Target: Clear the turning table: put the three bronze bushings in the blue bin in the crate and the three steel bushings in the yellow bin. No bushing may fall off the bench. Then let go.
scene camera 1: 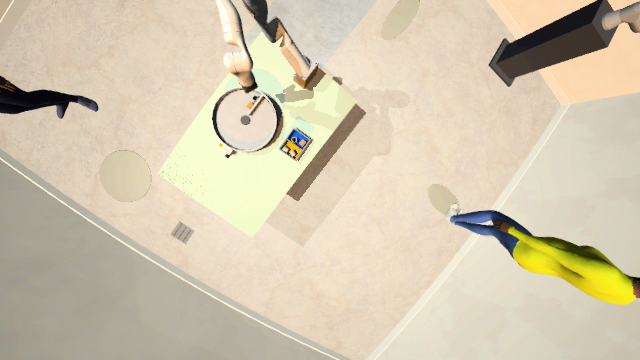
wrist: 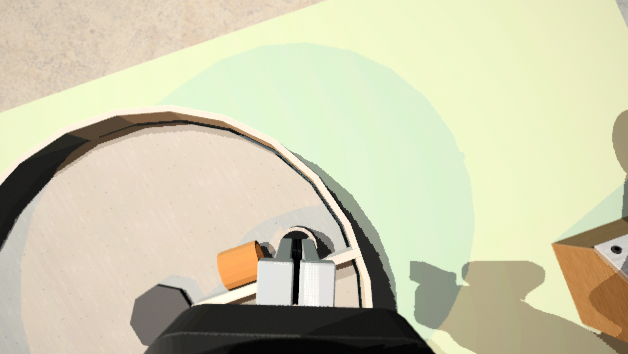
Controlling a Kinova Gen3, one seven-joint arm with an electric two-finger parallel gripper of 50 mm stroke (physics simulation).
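Where they show: gripper, fingertip midpoint: [wrist: 296,261]; arm's base, origin of the base link: [scene camera 1: 303,70].
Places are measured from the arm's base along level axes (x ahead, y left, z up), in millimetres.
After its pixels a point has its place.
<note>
On the turning table [scene camera 1: 214,119] @[x 576, y -337, z -69 mm] [wrist: 172,109] @[x 372, y -346, z -38 mm], a bronze bushing [scene camera 1: 250,105] @[x 372, y -174, z -33 mm] [wrist: 239,265] @[x 370, y -180, z -32 mm] lies on its side by the wiper bar. A pale ring, seemingly a steel bushing [wrist: 297,229] @[x 307, y -188, z -32 mm], stands upright beside it, partly hidden by the fingertips. My gripper [wrist: 296,261] @[x 301, y -177, z 139 mm] is shut and empty, above that ring; in the scene view its fingertips are hidden. The crate [scene camera 1: 305,149] @[x 415, y 273, z -73 mm] stands right of the turning table. Its blue bin [scene camera 1: 306,136] @[x 337, y 240, z -73 mm] holds two bronze bushings, one upright [scene camera 1: 295,140] @[x 404, y 200, z -79 mm], one lying [scene camera 1: 303,143] @[x 389, y 248, z -80 mm]. The yellow bin [scene camera 1: 289,144] @[x 447, y 168, z -117 mm] holds pale steel bushings [scene camera 1: 286,149] @[x 489, y 171, z -79 mm] [scene camera 1: 293,153] @[x 486, y 226, z -79 mm].
The wiper bar [scene camera 1: 257,104] @[x 339, y -145, z -53 mm] [wrist: 227,296] @[x 394, y -158, z -38 mm] runs from the dark hub [scene camera 1: 245,120] @[x 471, y -160, z -62 mm] [wrist: 160,311] @[x 469, y -169, z -62 mm] to the raised rim. A wooden block [scene camera 1: 304,79] @[x 60, y 41, z 47 mm] [wrist: 575,277] @[x 55, y -12, z -101 mm] stands on the bench's right. A small white fixture [scene camera 1: 226,149] @[x 705, y -170, z -66 mm] adjoins the turning table's lower left. People are beyond the bench.
</note>
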